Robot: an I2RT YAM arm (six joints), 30 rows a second.
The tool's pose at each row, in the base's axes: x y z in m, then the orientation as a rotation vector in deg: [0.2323 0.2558 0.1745 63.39 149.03 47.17]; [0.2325 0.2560 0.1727 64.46 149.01 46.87]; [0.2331 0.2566 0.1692 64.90 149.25 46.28]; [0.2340 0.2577 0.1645 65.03 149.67 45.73]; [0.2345 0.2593 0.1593 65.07 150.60 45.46]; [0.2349 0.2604 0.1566 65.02 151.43 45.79]
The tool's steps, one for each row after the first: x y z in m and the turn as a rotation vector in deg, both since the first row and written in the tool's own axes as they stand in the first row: [-0.0001 -0.0008 0.0016 0.35 -0.03 0.70]; [-0.0002 -0.0020 0.0050 0.85 -0.06 0.92]; [-0.0002 -0.0035 0.0097 1.36 0.03 0.92]; [0.0004 -0.0053 0.0148 1.96 0.65 0.89]; [0.0008 -0.0059 0.0177 2.19 1.46 0.88]
